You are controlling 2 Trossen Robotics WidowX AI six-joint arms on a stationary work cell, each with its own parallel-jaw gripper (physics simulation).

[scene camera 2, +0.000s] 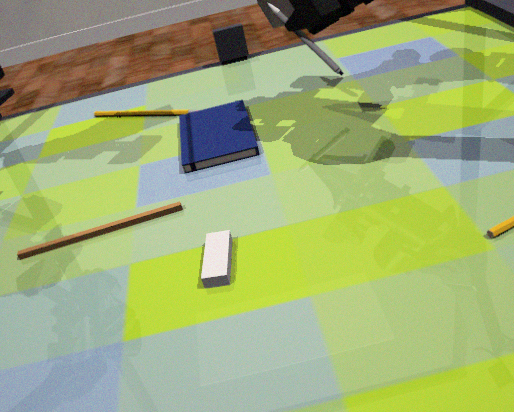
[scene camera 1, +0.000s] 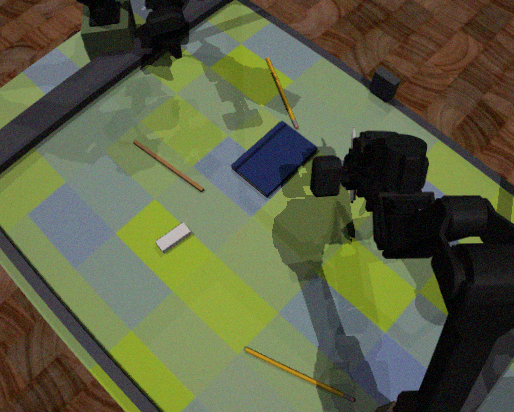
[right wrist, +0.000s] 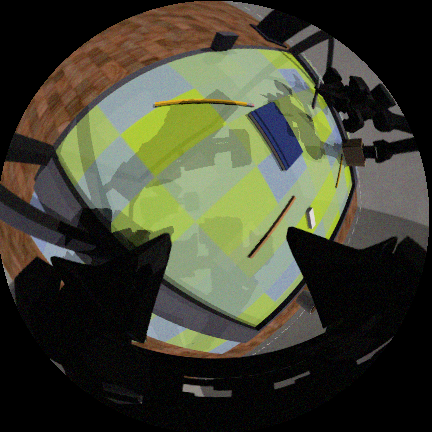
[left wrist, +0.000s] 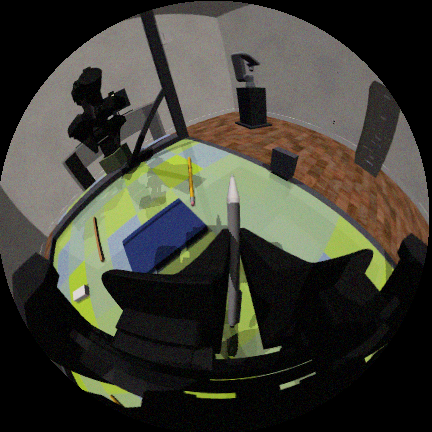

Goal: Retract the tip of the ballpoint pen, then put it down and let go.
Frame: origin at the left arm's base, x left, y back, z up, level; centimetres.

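Seen in the pictures: left gripper, fingertip midpoint: [scene camera 2: 288, 27] [scene camera 1: 352, 150] [right wrist: 315, 87] [left wrist: 233, 233]; right gripper, fingertip midpoint: [scene camera 1: 178, 47] [right wrist: 230, 236] [left wrist: 108, 148]; left arm's base, link origin: [right wrist: 363, 151]; right arm's base, link origin: [scene camera 1: 105, 14] [left wrist: 111, 151].
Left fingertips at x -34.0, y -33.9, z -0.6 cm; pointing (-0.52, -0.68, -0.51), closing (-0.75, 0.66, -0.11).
Note:
Offsets run from my left fingertips to a thing's top centre.
The grey pen [scene camera 1: 353, 136] [scene camera 2: 321, 53] [left wrist: 233, 215] is held tilted above the table. Its light cone-shaped end points up and away in the left wrist view; its small dark end is lower in scene camera 2. Whether the writing point sticks out is too small to tell. My left gripper [scene camera 2: 296, 30] [left wrist: 233, 233] is shut on the pen around its middle; in scene camera 1 its arm hides much of the pen. My right gripper [scene camera 1: 162, 52] [right wrist: 230, 236] is open and empty, far from the pen, at the upper left in scene camera 1.
A blue book @[dx +5.3, dy -12.4, dz -8.6 cm] [scene camera 1: 275, 158] [scene camera 2: 220, 135] [left wrist: 165, 235] [right wrist: 277, 135] lies near the left gripper. A yellow pencil @[dx -7.9, dy -21.7, dz -9.1 cm] [scene camera 1: 281, 92] lies behind it. A brown stick @[dx +19.6, dy -26.7, dz -9.1 cm] [scene camera 1: 168, 166], a white eraser @[dx +29.3, dy -15.2, dz -8.6 cm] [scene camera 1: 173, 237] and another yellow pencil @[dx +33.1, dy +16.1, dz -9.1 cm] [scene camera 1: 300, 374] also lie on the table.

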